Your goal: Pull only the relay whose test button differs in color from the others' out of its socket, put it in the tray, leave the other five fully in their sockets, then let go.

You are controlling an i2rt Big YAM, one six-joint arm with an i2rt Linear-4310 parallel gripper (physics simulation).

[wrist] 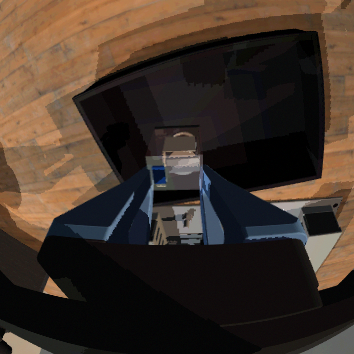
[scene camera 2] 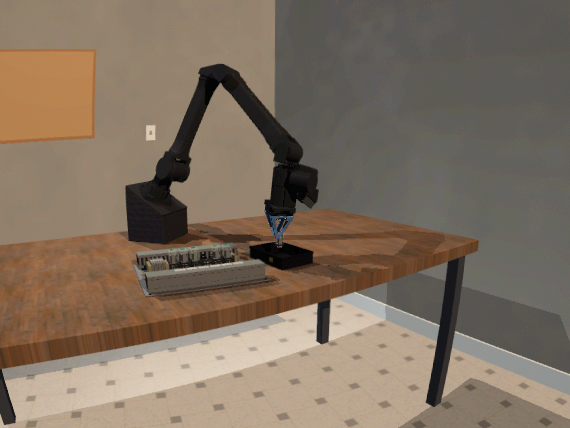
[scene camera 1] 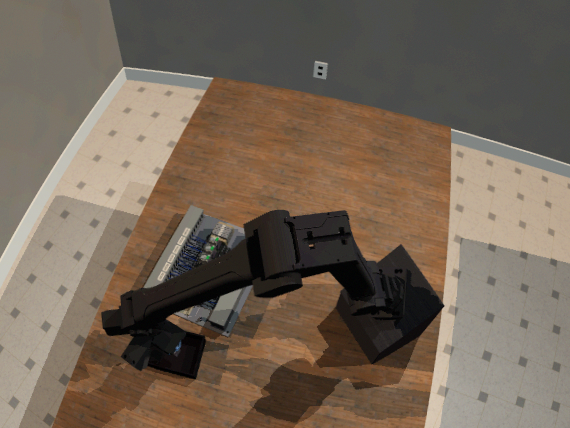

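Seen in the pictures: gripper, fingertip midpoint: [wrist: 175, 173] [scene camera 2: 276, 236] [scene camera 1: 174, 345]; arm's base at its link origin: [scene camera 2: 154, 196] [scene camera 1: 388, 293].
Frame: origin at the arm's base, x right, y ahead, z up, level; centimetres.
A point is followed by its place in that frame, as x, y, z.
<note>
My gripper [scene camera 1: 177, 346] {-23.5, 46.8, -8.9} [scene camera 2: 279, 239] {-23.5, 46.8, -8.9} [wrist: 175, 173] {-23.5, 46.8, -8.9} points down over the tray and is shut on the relay with the blue test button. That relay [scene camera 2: 279, 244] {-23.7, 48.2, -10.9} [wrist: 182, 164] {-24.9, 47.6, -7.7} has a clear housing; its blue button shows at its left in the wrist view. It hangs upright between the blue fingertips, low at the tray's opening; whether it touches the tray floor I cannot tell. The black tray [scene camera 1: 199, 359] {-23.7, 40.8, -13.9} [scene camera 2: 295, 260] {-23.3, 56.8, -13.6} [wrist: 260, 105] {-24.0, 52.8, -15.3} stands beside the relay panel. Several relays with green buttons [scene camera 1: 211, 247] {5.6, 46.3, -8.6} [scene camera 2: 182, 254] {6.3, 48.2, -9.7} stand in the socket row, with a gap among them; my arm hides part of the row in scene camera 1.
The panel has raised grey ducts [scene camera 1: 230, 311] [scene camera 2: 205, 278] along both long sides, and its near end [wrist: 325, 240] {-10.0, 59.3, -11.3} lies close to the tray. Dark blue wires run beside the sockets. A pale multi-ribbed block [scene camera 1: 221, 230] {12.7, 46.0, -10.8} [scene camera 2: 157, 265] {13.4, 48.3, -11.6} stands at the panel's far end from the tray.
</note>
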